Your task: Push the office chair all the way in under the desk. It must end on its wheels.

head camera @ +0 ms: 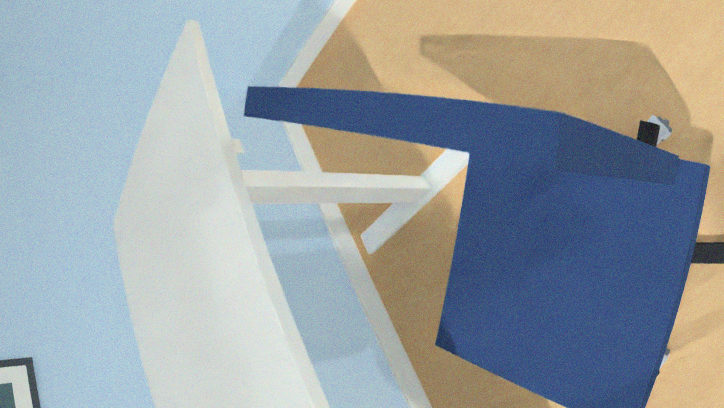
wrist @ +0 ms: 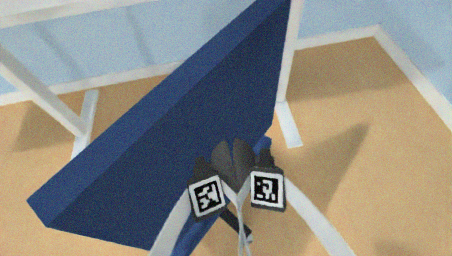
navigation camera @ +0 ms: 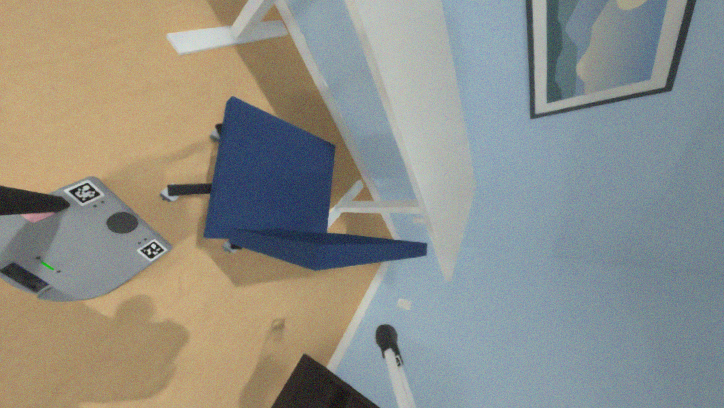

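Pixels of known places: gripper, fingertip midpoint: (wrist: 233, 157) (navigation camera: 383, 327); robot's base at its link origin: (navigation camera: 122, 221).
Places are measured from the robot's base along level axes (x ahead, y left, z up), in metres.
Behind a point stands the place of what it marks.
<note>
The blue office chair (head camera: 562, 243) {x 0.416, y -0.182, z 0.470 m} (navigation camera: 273, 177) {x 0.415, y -0.105, z 0.470 m} (wrist: 165, 125) {x 0.236, y -0.263, z 0.963 m} stands upright beside the white desk (head camera: 187, 243) {x 0.811, y -0.441, z 0.950 m} (navigation camera: 420, 126) {x 0.732, y -0.148, z 0.950 m} (wrist: 75, 9) {x 0.584, y -0.057, z 0.936 m}. Its seat shows uncovered by the desk top in the head and navigation views. The backrest stands at one side, near the desk's end. A black base leg with a caster shows beyond the seat in the navigation view; other casters are partly hidden. My gripper (navigation camera: 387, 336) {x 0.153, y -0.336, z 1.023 m} (wrist: 233, 157) {x 0.153, y -0.336, z 1.023 m} is shut, its fingertips together with nothing seen between them. It is raised apart from the chair in the navigation view and is outside the head view.
The robot's grey base (navigation camera: 96, 243) {x -0.083, y -0.015, z 0.160 m} stands near the chair's caster. A dark cabinet (navigation camera: 324, 385) {x 0.007, y -1.542, z 0.101 m} is at the bottom of the navigation view. A white desk foot (head camera: 395, 217) (navigation camera: 202, 41) (wrist: 289, 125) stands on the floor. A blue wall with a framed picture (navigation camera: 531, 60) {x 1.365, y -0.155, z 1.264 m} rises behind the desk.
</note>
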